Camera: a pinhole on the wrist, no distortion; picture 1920 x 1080 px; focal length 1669.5 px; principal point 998.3 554.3 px. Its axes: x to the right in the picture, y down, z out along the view. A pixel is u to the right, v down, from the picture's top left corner.
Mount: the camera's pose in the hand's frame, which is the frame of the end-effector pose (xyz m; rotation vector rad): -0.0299 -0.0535 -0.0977 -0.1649 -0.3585 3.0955
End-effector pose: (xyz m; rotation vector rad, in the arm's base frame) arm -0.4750 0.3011 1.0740 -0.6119 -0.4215 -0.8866
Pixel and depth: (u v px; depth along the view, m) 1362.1 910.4 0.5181
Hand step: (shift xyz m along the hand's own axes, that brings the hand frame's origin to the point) -0.1987 -0.2748 0.3670
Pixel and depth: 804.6 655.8 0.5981
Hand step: -0.0254 -0.2268 0.4801
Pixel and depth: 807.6 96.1 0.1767
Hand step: -0.0284 -0.0470 0.0865
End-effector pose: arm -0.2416 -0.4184 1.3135 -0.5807 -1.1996 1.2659
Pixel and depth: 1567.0 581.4 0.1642
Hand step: -0.1031 -0.0915 0.0549
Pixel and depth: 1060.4 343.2 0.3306
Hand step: -0.0772 -0.0874 0.2306
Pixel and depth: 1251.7 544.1 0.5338
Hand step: -0.1677 -0.1687 0.4115
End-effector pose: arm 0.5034 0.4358 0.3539 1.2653 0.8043 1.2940
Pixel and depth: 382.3 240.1 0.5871
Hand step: 0.1235 -0.0862 0.5181
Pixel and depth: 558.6 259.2 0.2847
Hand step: 0.0146 -0.0716 0.1971
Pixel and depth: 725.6 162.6 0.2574
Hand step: -0.0152 -0.0545 0.1696
